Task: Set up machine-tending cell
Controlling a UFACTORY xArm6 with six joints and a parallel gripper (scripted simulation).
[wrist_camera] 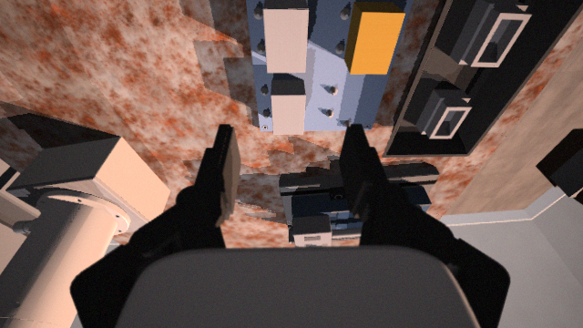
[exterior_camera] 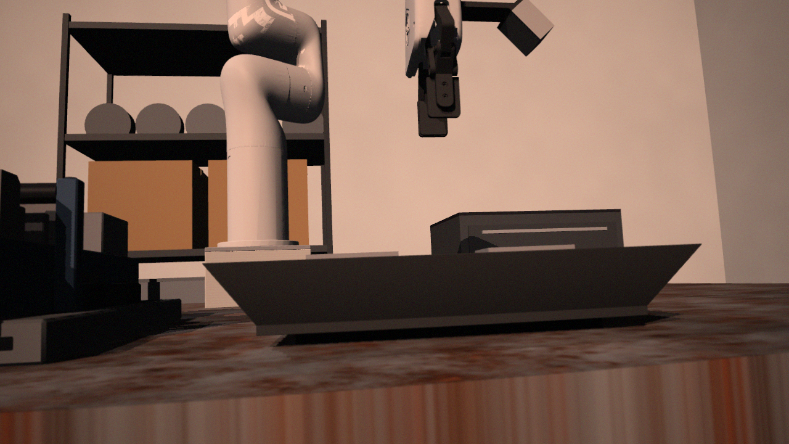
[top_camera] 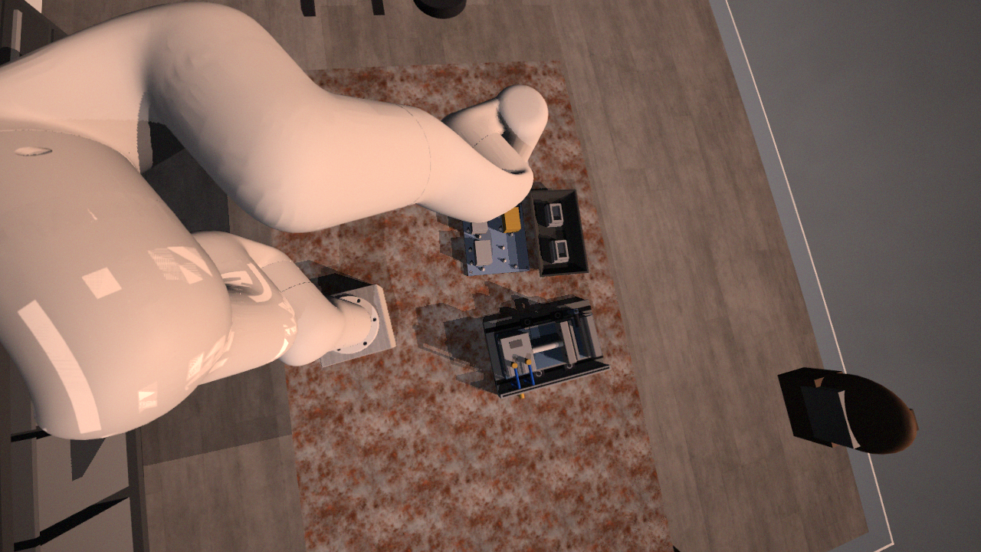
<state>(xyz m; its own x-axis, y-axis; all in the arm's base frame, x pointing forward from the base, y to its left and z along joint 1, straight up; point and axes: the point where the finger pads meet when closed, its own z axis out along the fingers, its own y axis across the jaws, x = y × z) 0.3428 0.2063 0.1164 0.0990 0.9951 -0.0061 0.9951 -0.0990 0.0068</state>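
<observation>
Now: the brass blank 180 mm below my hand, 90 mm ahead of it and 10 mm to the right of it. Also, from my hand: vise piston rod: 350 mm to the right, 120 mm below, 90 mm ahead; then vise body: 350 mm to the right, 160 mm below, 110 mm ahead.
</observation>
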